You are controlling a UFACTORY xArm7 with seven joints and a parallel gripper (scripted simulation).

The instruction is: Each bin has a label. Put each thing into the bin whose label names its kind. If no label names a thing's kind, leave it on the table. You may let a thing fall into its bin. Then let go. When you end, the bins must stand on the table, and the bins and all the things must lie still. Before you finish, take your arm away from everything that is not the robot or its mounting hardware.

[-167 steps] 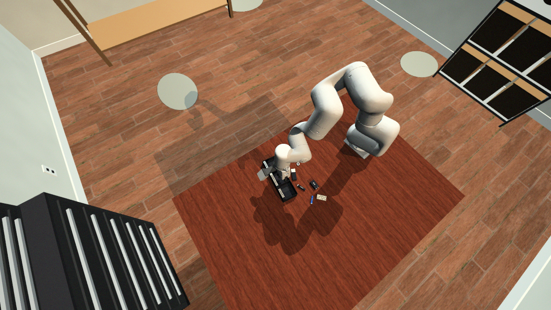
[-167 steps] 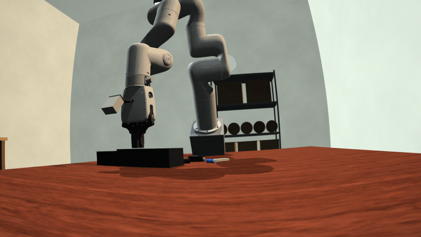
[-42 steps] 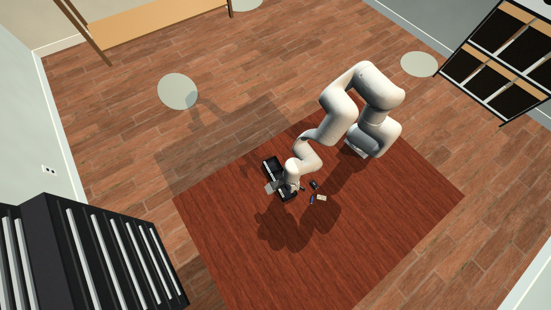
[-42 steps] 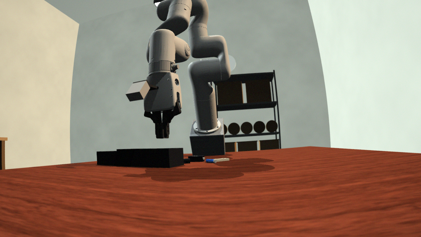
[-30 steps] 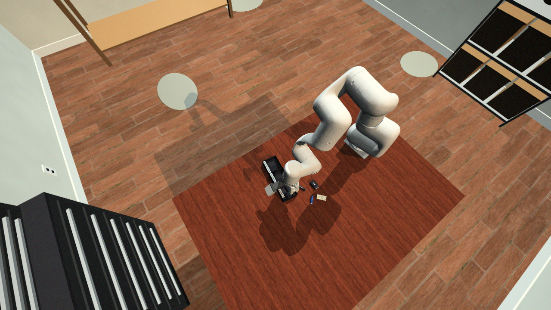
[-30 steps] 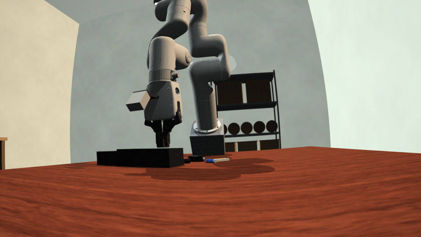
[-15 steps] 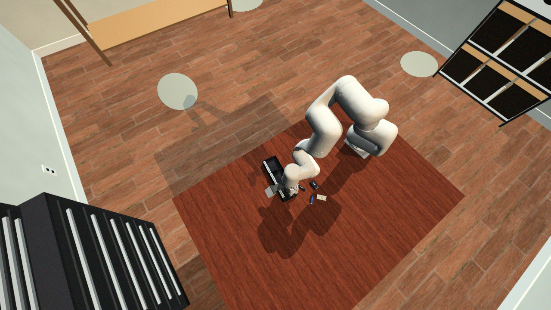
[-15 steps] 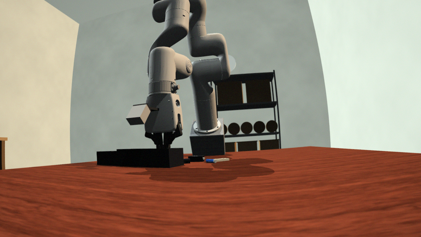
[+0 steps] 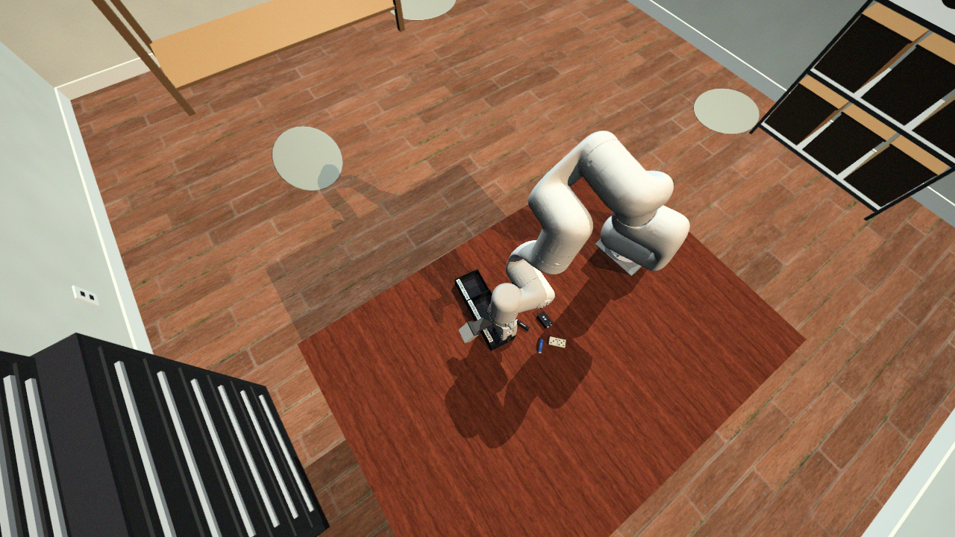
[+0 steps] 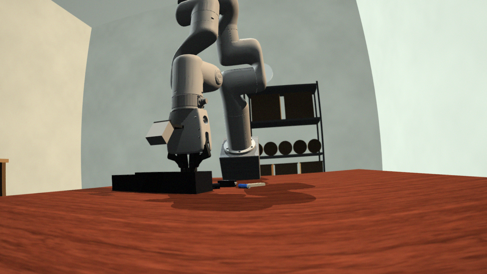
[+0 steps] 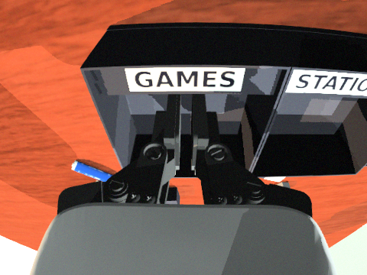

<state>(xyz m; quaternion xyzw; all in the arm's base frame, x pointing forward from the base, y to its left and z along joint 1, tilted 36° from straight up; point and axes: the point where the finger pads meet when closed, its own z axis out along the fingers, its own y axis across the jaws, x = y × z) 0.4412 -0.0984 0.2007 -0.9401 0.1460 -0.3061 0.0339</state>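
Right now my hand is 16 cm past the nut, 7 cm to the left of it and 3 cm above it. From my hand the other things lie so: black bin row: 2 cm behind, 8 cm to the right, 1 cm below; black cylindrical battery: 7 cm behind, 4 cm to the left, 3 cm below; blue cylinder: 6 cm behind, 12 cm to the left, 3 cm below.
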